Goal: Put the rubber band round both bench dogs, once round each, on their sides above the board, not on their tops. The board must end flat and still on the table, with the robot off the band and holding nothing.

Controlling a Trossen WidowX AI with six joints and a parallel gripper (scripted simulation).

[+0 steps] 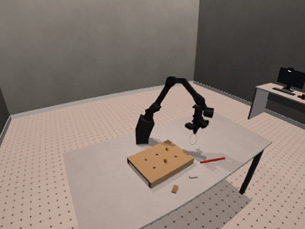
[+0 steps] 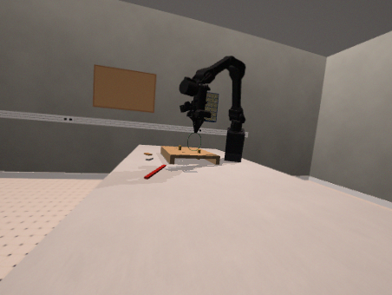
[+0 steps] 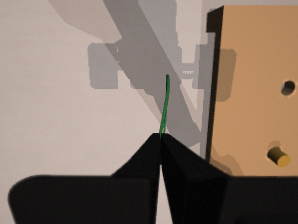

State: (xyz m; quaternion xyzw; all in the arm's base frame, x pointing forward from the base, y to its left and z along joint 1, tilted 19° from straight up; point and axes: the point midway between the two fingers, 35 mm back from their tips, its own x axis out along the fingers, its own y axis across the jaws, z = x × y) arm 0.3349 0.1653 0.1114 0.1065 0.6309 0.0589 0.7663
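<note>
Right now the wooden board is 280 mm to the right of my hand, 170 mm below it and 50 mm behind it. The rest, counted from my hand: domino tile: 360 mm to the right, 200 mm below, 190 mm ahead; red stick: 200 mm below, 170 mm ahead, 50 mm to the left; small white piece: 200 mm below, 190 mm to the right, 190 mm ahead.
</note>
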